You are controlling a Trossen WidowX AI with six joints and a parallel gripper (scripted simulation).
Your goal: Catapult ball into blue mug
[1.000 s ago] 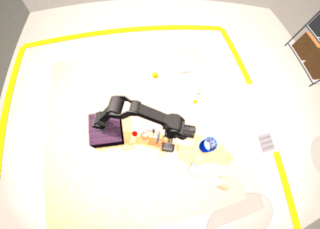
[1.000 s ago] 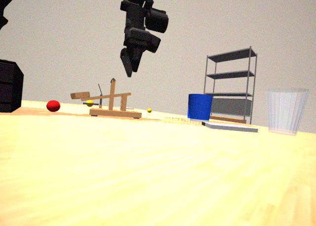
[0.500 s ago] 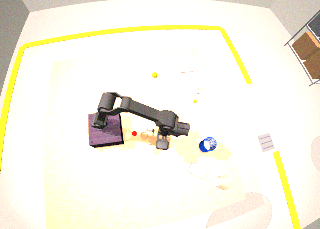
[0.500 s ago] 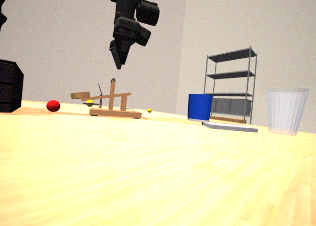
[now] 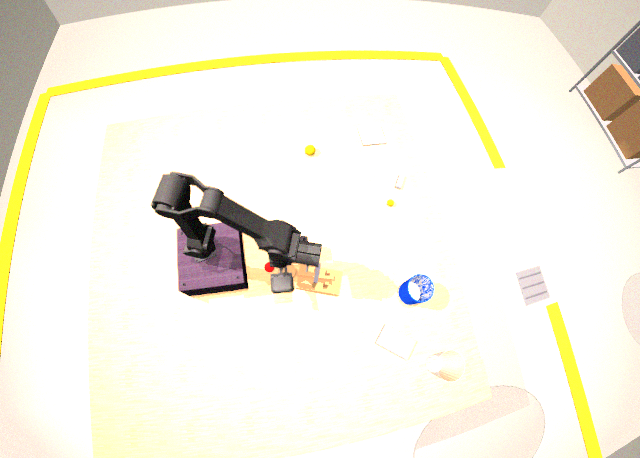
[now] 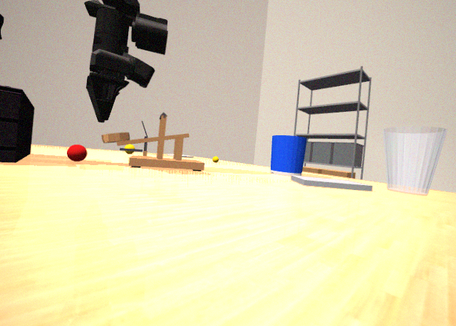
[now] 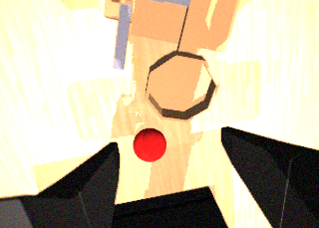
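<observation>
The red ball is 3 cm behind my gripper tip, 2 cm to the left of it and 6 cm below it. Also, from my gripper tip: wooden catapult (8 cm ahead, 3 cm to the right, 3 cm below); then flat grey tile (26 cm ahead, 35 cm to the right, 8 cm below); then blue mug (38 cm ahead, 22 cm to the right, 5 cm below).
</observation>
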